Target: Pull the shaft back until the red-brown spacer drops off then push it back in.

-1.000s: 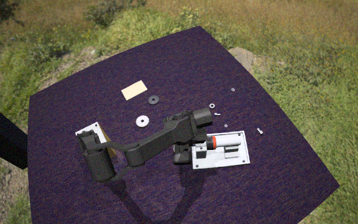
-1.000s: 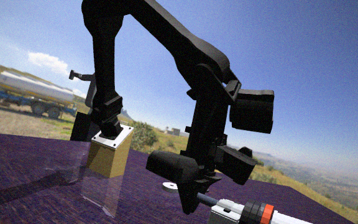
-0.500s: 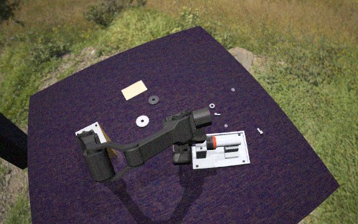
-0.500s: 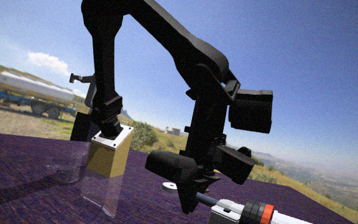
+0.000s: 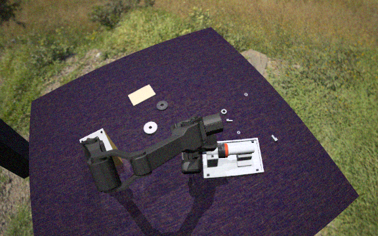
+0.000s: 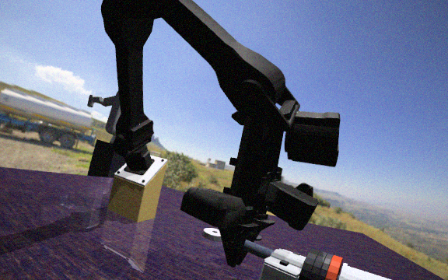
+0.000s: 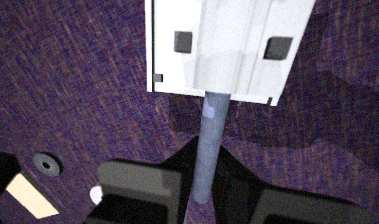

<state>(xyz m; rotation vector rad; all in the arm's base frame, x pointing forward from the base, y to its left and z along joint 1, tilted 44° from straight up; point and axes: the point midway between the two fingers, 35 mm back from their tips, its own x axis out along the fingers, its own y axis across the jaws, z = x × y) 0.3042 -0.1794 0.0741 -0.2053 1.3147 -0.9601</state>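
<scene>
Now: gripper tip 60 mm short of the shaft, 30 mm to the left of it and 30 mm below it. From my gripper tip the other things lie so: orange-red spacer 110 mm ahead, 60 mm to the right, 30 mm above; then small screw 330 mm ahead, 110 mm to the right, 40 mm below; then cream card 430 mm to the left, 40 mm below, 30 mm behind.
</scene>
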